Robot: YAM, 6 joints.
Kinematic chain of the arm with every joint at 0, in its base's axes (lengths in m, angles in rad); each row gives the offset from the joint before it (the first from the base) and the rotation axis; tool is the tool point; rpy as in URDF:
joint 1: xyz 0 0 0.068 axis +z
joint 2: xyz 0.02 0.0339 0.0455 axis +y
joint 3: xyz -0.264 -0.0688 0 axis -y
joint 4: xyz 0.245 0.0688 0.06 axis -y
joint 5: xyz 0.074 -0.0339 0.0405 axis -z
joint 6: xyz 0.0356 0 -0.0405 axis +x
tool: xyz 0 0 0 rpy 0 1.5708 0
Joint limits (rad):
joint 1: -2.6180..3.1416
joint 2: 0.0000..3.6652
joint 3: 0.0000..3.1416
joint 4: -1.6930..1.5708
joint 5: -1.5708..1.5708
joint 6: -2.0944..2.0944
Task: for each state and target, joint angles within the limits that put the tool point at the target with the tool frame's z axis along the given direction. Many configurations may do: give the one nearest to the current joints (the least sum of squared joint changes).
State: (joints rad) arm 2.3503 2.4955 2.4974 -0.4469 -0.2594 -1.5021
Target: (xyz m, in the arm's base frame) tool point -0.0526 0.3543 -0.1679 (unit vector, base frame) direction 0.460 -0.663 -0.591
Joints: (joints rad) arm 1.7513 3.2086 2.0766 -1.3322 0.3399 -1.5021
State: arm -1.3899 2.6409 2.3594 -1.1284 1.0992 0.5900
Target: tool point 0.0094 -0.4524 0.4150 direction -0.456 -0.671 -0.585
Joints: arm -1.5111 2.2410 2.7152 -1.2127 0.5180 0.5900
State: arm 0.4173 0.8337 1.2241 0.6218 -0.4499 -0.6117
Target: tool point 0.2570 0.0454 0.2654 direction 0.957 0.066 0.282
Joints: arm 0.1908 1.2648 0.4790 1.0737 0.1169 -0.6117
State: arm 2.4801 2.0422 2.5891 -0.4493 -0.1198 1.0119
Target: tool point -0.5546 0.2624 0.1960 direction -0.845 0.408 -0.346
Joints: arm 2.7001 2.6992 2.4883 -0.1424 0.0078 1.0119
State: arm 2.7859 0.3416 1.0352 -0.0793 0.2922 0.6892
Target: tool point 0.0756 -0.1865 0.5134 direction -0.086 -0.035 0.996
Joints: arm 1.9723 0.1571 1.3310 0.3955 -0.0929 0.6892
